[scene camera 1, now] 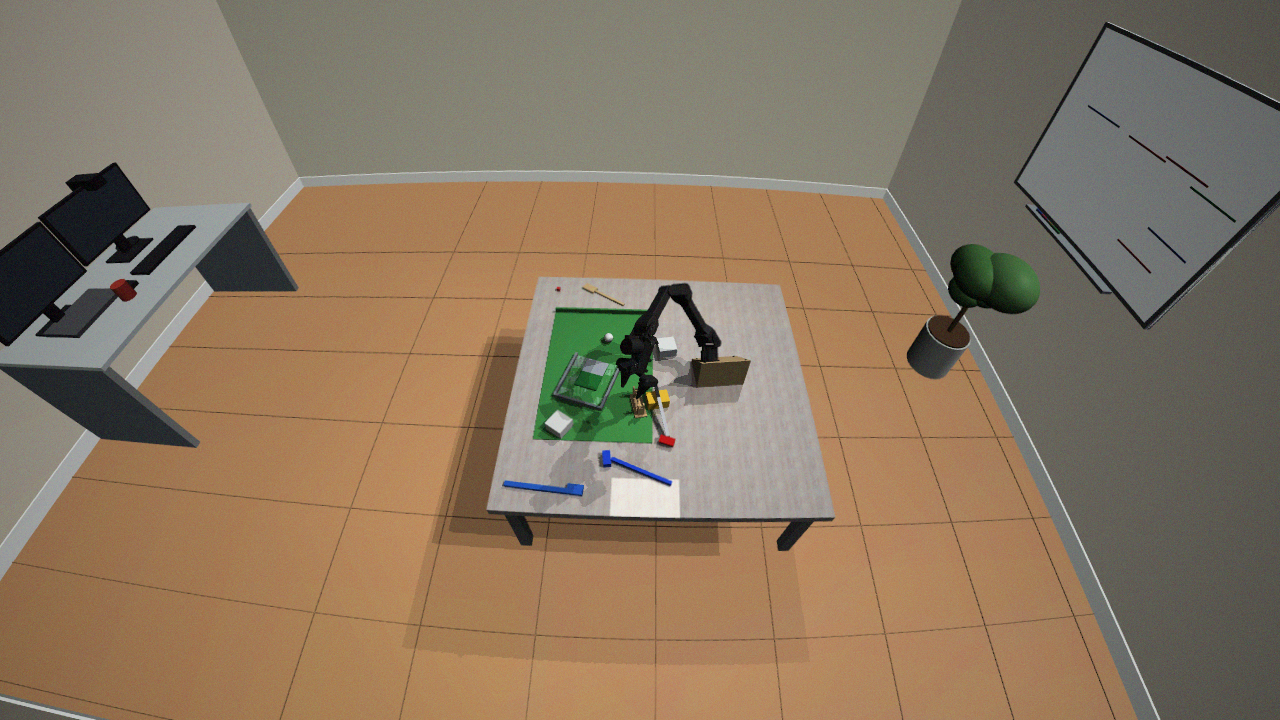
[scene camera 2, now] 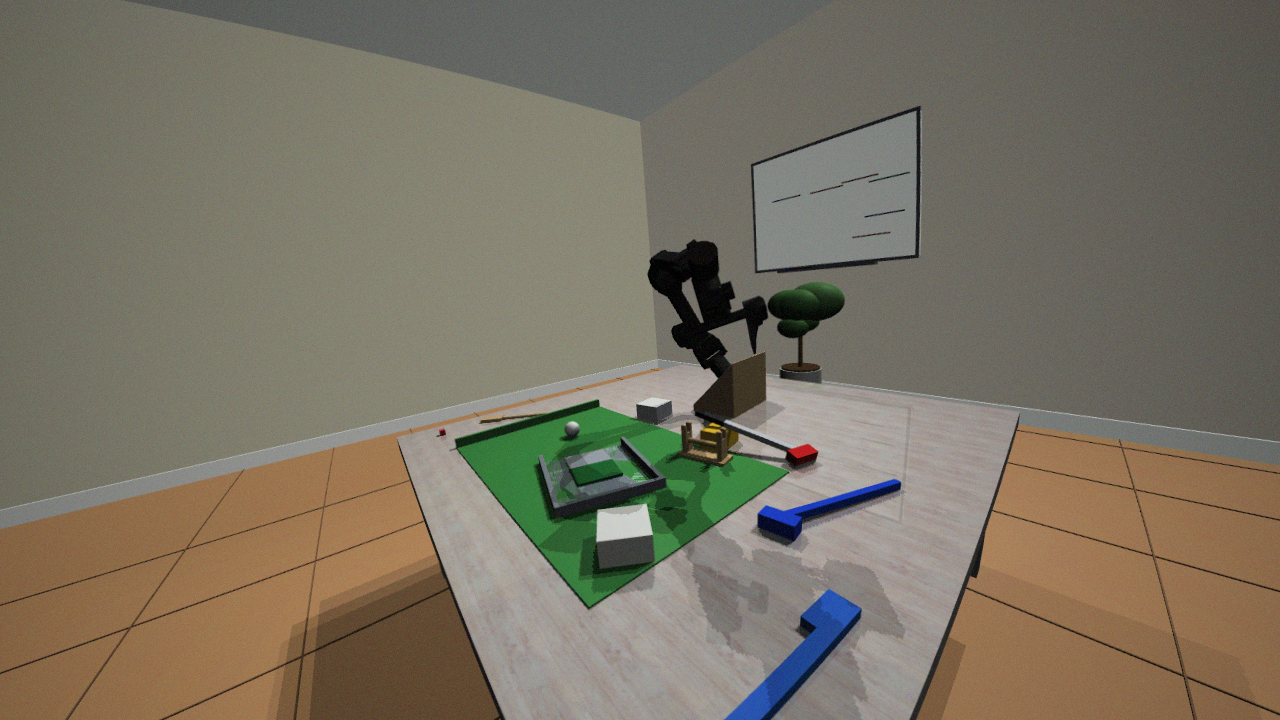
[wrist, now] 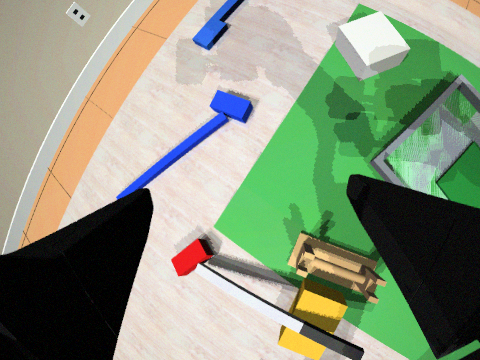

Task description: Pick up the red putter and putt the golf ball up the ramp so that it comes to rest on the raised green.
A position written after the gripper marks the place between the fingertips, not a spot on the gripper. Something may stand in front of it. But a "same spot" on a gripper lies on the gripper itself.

Labels:
gripper: scene camera 1; scene camera 2; wrist 253, 191
same spot on green mat: (scene camera 1: 584, 333) = (scene camera 2: 528, 444)
same spot on gripper: (scene camera 2: 689, 340) = (scene camera 1: 620, 371)

